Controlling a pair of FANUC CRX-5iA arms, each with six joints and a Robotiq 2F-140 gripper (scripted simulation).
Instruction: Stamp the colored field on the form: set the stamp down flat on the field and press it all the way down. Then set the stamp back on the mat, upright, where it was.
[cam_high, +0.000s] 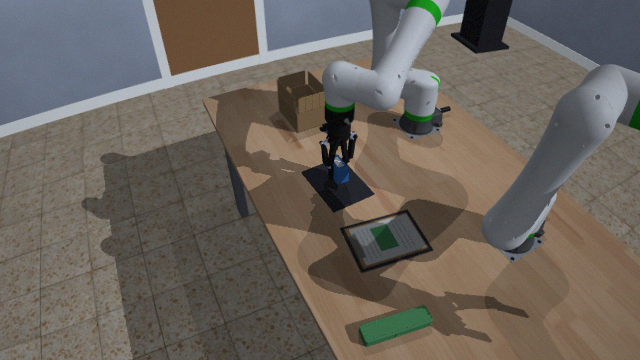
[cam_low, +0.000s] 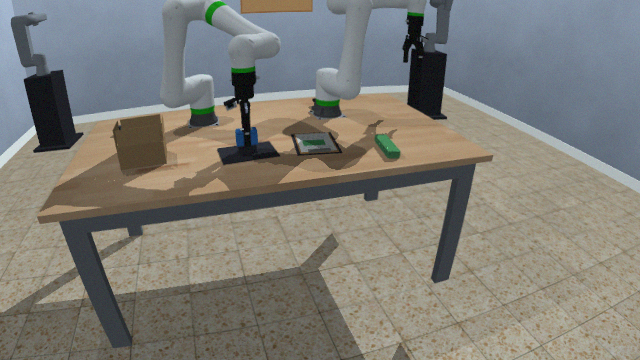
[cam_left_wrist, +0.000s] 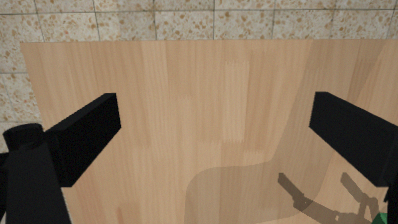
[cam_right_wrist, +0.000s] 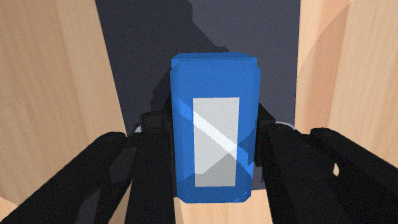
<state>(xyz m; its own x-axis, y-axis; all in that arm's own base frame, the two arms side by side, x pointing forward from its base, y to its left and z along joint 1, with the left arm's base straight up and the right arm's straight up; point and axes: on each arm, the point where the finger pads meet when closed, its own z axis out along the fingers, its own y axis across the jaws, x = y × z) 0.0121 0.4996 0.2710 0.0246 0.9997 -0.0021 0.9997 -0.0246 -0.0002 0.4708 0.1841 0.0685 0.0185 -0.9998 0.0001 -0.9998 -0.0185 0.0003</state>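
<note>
The blue stamp is 2 cm below my right hand. Round my right hand: dark mat 7 cm below; then green case 6 cm ahead, 58 cm to the left, 5 cm below.
</note>
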